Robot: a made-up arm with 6 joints.
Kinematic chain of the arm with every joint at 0, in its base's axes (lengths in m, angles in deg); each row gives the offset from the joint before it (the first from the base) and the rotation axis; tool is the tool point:
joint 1: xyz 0 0 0.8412 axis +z
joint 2: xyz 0.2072 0 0 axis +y
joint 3: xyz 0 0 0.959 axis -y
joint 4: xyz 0 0 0.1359 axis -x
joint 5: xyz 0.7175 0 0 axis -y
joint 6: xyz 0.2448 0 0 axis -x
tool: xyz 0 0 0
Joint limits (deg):
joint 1: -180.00..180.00
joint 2: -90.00..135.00
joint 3: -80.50..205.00
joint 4: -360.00..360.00
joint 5: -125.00..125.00
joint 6: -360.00..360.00
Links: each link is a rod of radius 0.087 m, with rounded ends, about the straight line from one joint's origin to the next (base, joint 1, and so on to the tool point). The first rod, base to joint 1, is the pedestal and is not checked.
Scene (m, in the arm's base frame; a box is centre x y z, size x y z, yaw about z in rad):
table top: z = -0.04
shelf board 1: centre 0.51 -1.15 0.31 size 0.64 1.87 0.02 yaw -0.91
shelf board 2: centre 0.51 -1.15 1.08 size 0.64 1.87 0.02 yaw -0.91
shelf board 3: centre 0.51 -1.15 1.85 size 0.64 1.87 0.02 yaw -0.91
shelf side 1: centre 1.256 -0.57 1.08 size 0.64 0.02 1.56 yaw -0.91
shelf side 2: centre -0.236 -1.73 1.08 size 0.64 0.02 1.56 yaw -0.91
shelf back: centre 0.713 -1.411 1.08 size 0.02 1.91 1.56 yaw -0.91
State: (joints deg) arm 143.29 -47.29 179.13 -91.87 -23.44 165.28
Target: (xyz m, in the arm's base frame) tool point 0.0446 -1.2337 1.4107
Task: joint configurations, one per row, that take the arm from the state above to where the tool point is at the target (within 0.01 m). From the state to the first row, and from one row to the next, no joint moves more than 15 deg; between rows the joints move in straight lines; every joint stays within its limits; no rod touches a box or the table.
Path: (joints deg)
1: 134.65 -48.17 187.75 -105.16 -30.99 163.90
2: 126.01 -49.04 196.38 -118.46 -38.55 162.52
3: 117.38 -49.92 205.00 -131.75 -46.10 161.14
4: 107.89 -39.70 194.44 -118.29 -42.39 162.52
5: 98.40 -29.48 183.88 -104.82 -38.68 163.90
6: 88.91 -19.26 173.32 -91.36 -34.96 165.28
7: 93.24 -26.20 163.18 -90.22 -31.97 165.28
8: 97.58 -33.13 153.05 -89.08 -28.97 165.28

